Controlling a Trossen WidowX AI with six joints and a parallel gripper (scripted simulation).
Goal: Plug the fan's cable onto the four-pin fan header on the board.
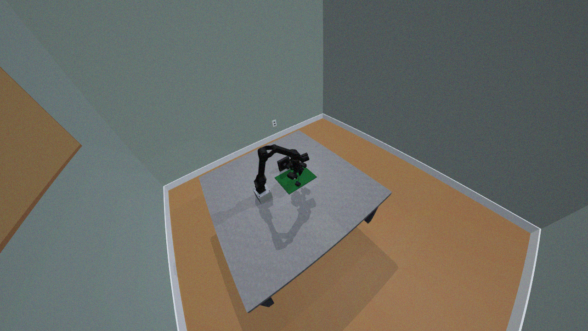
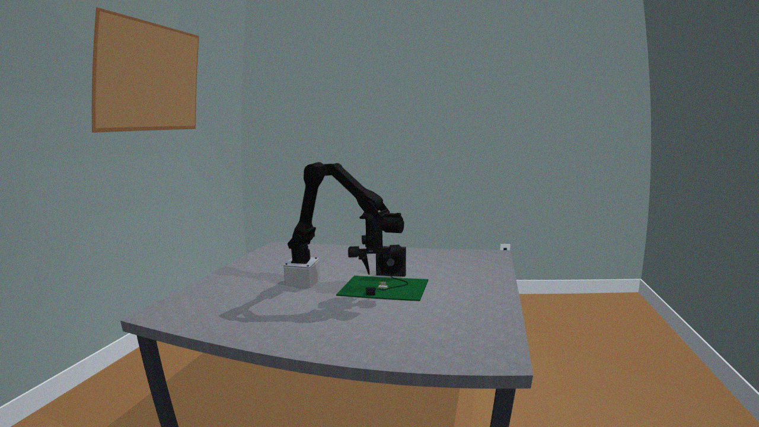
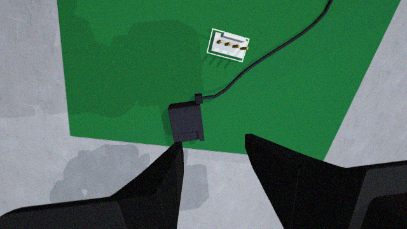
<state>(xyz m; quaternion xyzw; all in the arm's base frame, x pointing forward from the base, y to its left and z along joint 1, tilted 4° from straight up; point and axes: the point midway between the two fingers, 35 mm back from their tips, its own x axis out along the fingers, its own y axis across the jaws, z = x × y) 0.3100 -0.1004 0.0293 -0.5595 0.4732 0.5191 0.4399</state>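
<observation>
My gripper tip is 60 mm above the black plug, 20 mm past it and 10 mm to the left of it. From my gripper tip the other things lie so: green board (90 mm below, 70 mm to the left, 20 mm ahead); white four-pin fan header (80 mm below, 70 mm to the left, 20 mm ahead); fan (230 mm to the left, 30 mm ahead, 20 mm below).
</observation>
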